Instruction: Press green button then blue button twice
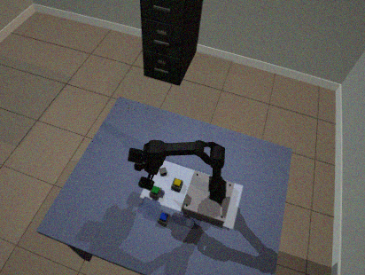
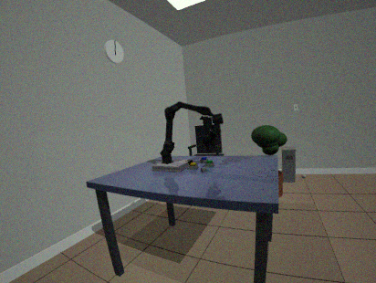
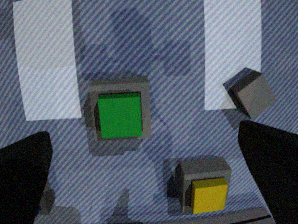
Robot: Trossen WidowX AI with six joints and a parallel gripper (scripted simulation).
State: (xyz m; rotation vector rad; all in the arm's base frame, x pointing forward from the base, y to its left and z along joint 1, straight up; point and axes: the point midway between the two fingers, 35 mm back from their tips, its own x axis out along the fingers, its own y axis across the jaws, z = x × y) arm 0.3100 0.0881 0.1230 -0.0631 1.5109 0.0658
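My gripper tip is 2 cm past the green button, 1 cm to the right of it and 9 cm above it. Round my gripper tip: yellow button: 10 cm behind, 7 cm to the right, 9 cm below; dark block: 1 cm behind, 11 cm to the right, 12 cm below; blue button: 12 cm behind, 12 cm to the left, 9 cm below.
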